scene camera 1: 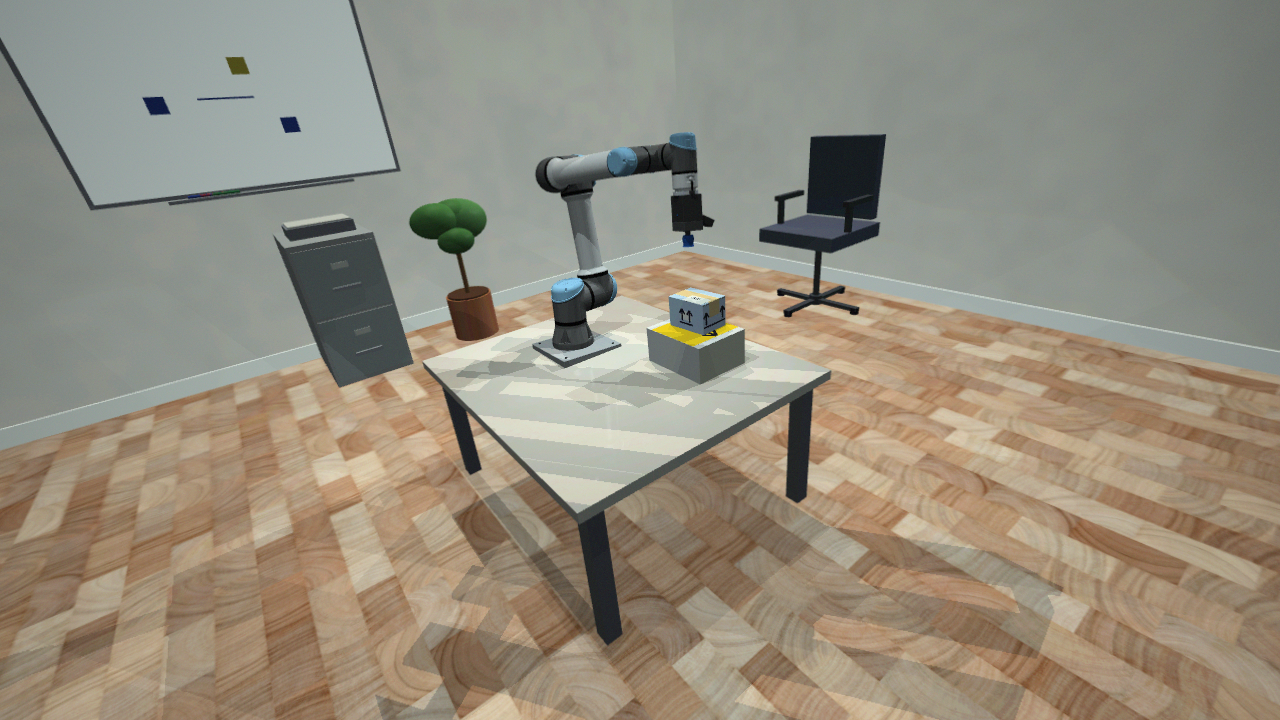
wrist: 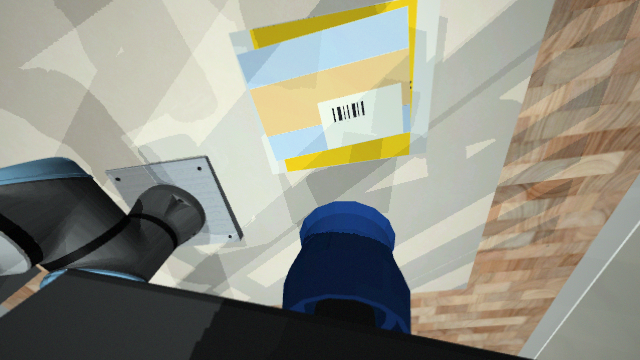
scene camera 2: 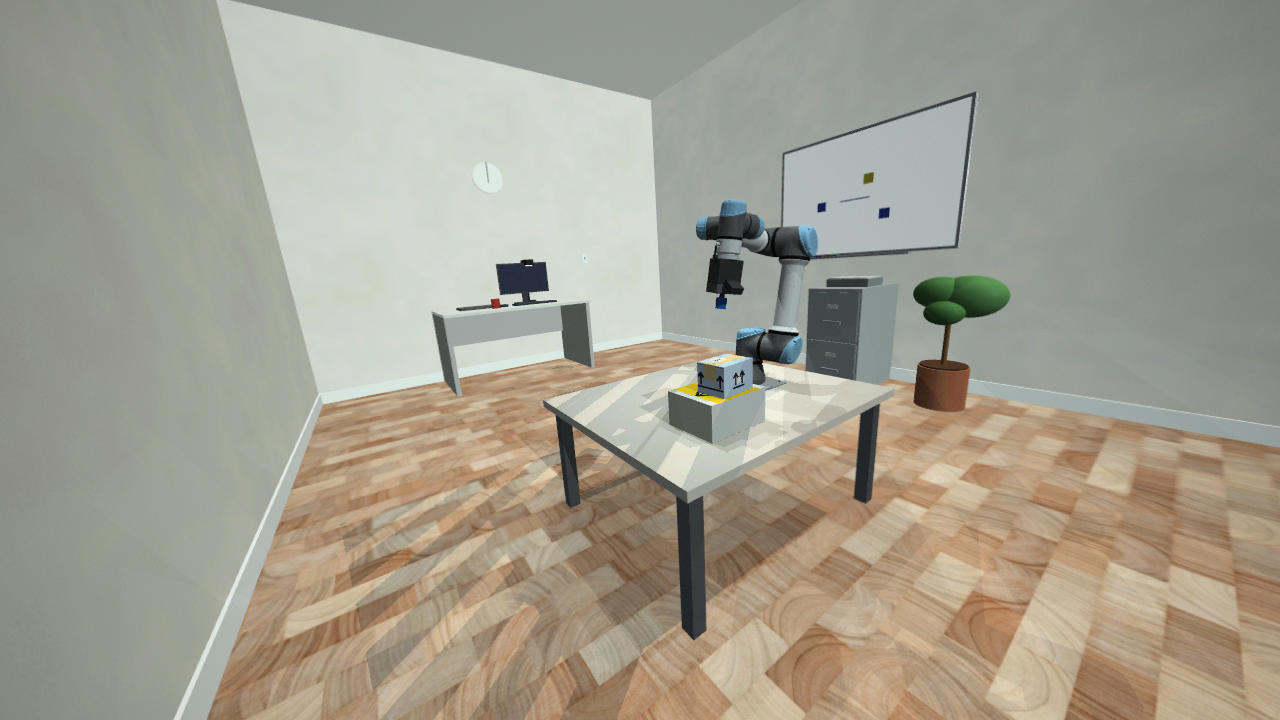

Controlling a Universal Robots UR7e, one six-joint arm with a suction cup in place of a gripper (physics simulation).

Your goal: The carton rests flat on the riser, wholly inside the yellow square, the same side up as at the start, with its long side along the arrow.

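Observation:
The carton [scene camera 1: 697, 312] [scene camera 2: 725, 377] [wrist: 300, 107], pale blue with tan tape and a barcode label, rests flat and label up on the grey riser [scene camera 1: 673, 352] [scene camera 2: 693, 419] [wrist: 419, 120]. Its printed arrows point up. The yellow square [scene camera 1: 671, 332] [scene camera 2: 687, 392] [wrist: 350, 155] shows along three sides of it in the wrist view; the carton hides the left edge there. A black arrow tip [scene camera 1: 709, 334] [scene camera 2: 700, 394] shows beside the carton, whose long side looks roughly along it. My blue suction cup [scene camera 1: 687, 240] [scene camera 2: 720, 303] [wrist: 347, 220] is open, well above the carton and apart from it.
The riser stands on the table [scene camera 1: 572, 447] [scene camera 2: 689, 470], beside the arm's base plate [scene camera 1: 572, 354] [wrist: 220, 200]. A filing cabinet [scene camera 1: 344, 304] [scene camera 2: 832, 331], a potted plant [scene camera 1: 471, 313] [scene camera 2: 941, 385], an office chair [scene camera 1: 823, 228] and a desk [scene camera 2: 514, 322] stand away from the table.

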